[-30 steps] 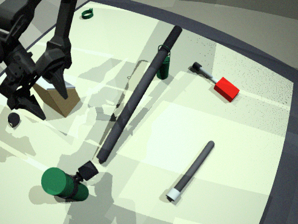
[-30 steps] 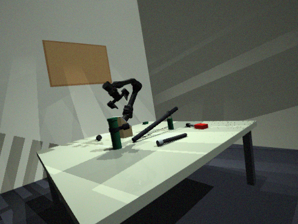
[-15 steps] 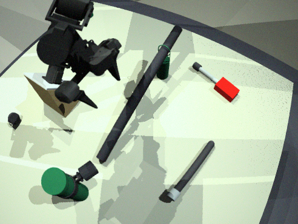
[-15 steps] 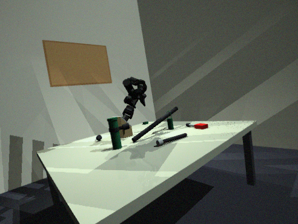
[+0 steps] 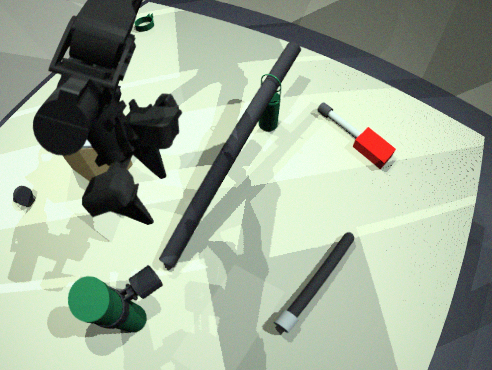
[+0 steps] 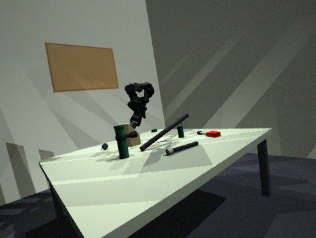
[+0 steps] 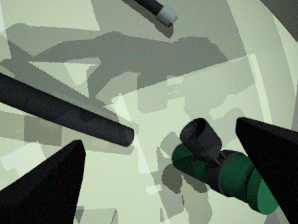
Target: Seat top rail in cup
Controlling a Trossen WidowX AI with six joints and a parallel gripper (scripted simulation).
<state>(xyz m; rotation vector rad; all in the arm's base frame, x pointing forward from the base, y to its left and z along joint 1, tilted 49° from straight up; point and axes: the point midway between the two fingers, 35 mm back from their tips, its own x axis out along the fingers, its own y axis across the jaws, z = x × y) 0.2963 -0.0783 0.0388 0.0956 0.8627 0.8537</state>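
Right now my gripper tip is 30 mm short of the rail-end cup, 110 mm to the left of it and 100 mm above it.
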